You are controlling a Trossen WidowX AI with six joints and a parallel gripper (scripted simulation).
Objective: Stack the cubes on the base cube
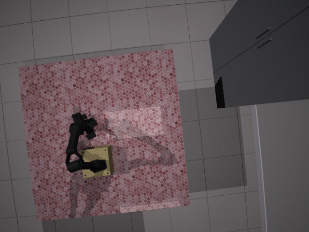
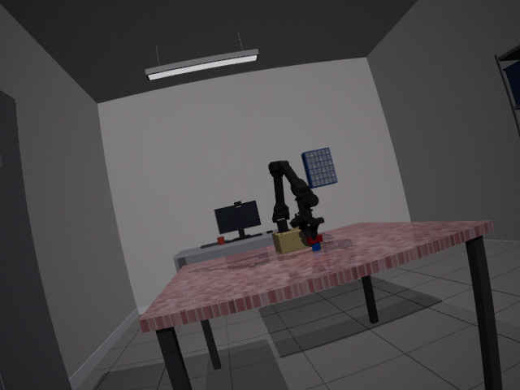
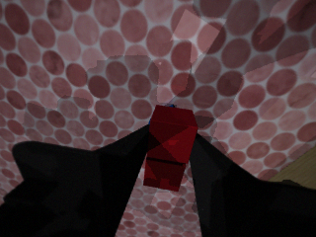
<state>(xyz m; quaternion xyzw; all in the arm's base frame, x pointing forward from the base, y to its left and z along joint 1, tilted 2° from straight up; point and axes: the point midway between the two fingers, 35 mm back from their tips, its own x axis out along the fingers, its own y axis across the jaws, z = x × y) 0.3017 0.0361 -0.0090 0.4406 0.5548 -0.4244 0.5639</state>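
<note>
My gripper tip is 20 mm to the right of the blue cube and 40 mm above it.
</note>
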